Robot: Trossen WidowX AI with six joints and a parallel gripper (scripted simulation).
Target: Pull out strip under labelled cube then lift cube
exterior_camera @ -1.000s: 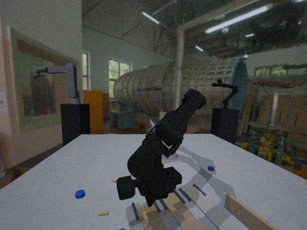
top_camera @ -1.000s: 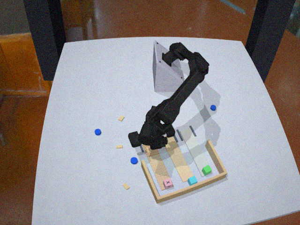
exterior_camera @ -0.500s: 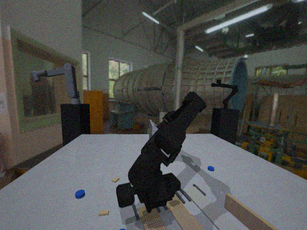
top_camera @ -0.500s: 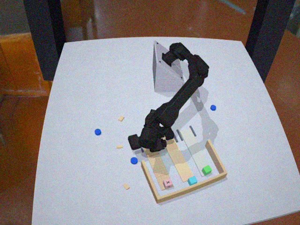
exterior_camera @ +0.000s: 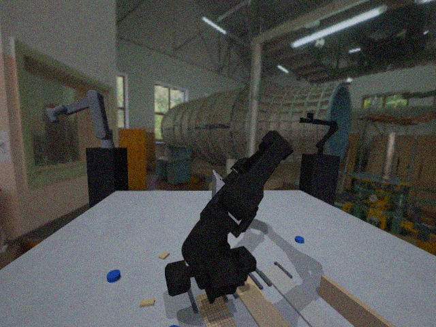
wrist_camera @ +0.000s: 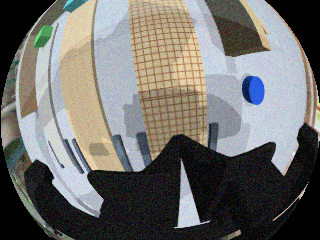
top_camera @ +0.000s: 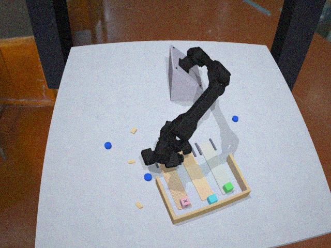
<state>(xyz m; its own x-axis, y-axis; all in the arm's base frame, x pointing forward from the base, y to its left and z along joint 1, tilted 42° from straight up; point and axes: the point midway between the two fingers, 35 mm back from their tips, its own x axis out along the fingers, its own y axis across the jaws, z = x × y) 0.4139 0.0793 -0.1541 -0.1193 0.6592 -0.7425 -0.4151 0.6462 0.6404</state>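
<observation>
My gripper tip is now 90 mm short of the checkered strip and 40 mm to the right of it. From my gripper tip the other things lie so: labelled cube (180 mm ahead, 90 mm to the left, 10 mm above).
</observation>
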